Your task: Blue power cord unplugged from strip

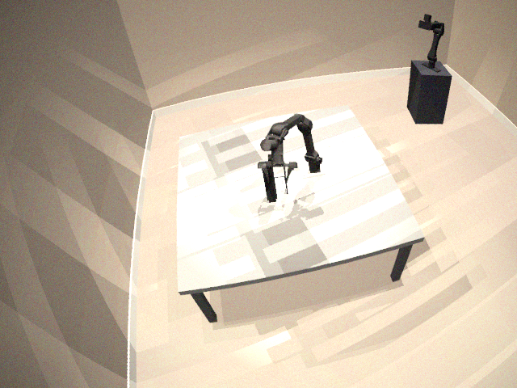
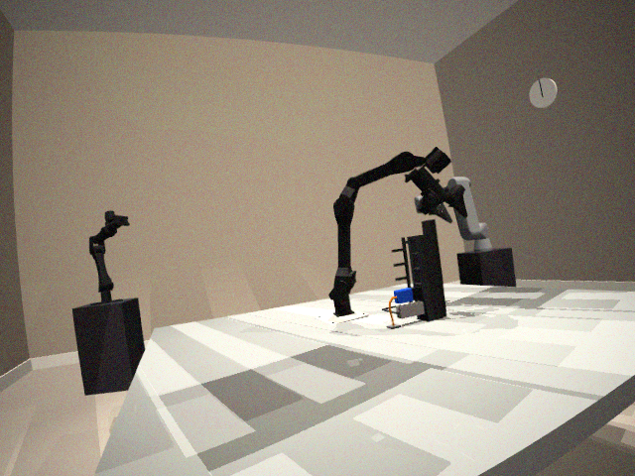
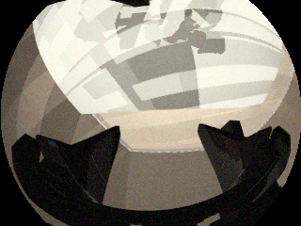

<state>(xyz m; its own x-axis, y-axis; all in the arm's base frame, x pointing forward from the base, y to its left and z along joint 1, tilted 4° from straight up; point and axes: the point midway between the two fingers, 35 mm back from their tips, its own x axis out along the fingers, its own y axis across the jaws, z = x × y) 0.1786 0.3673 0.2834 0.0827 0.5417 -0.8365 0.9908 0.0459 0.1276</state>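
Now: the blue plug 240 mm to the right of my gripper tip, 190 mm below it and 70 mm ahead of it.
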